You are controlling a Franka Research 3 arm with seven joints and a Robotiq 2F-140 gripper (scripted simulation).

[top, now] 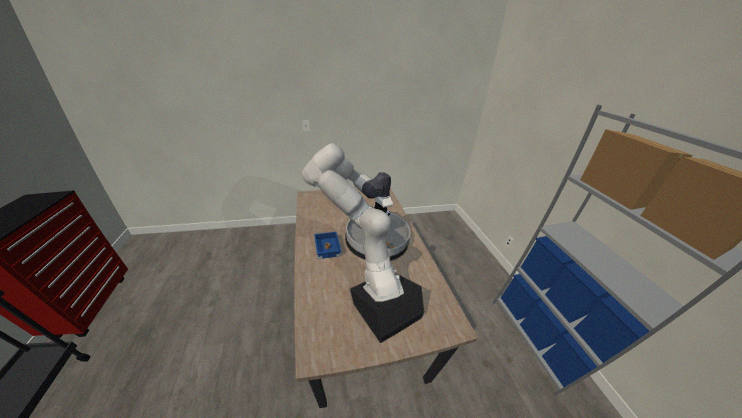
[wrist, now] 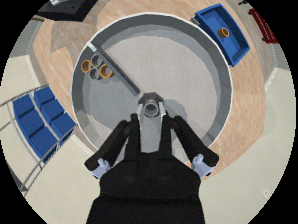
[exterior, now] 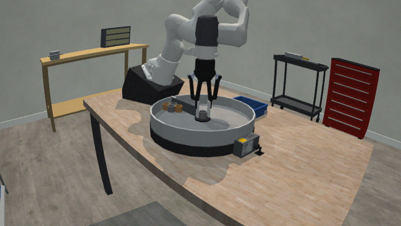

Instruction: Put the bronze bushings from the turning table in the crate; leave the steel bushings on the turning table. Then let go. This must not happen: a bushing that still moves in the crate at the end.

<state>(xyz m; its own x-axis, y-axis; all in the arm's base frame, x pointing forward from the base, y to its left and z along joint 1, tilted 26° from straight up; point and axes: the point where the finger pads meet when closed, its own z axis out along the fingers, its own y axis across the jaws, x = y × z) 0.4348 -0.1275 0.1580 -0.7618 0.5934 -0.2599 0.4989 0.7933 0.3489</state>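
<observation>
The grey round turning table lies 5 cm below my hand. From my hand the other things lie so: grey turning table (1 cm ahead, 5 cm below); then blue crate (4 cm behind, 34 cm to the left, 8 cm below).
</observation>
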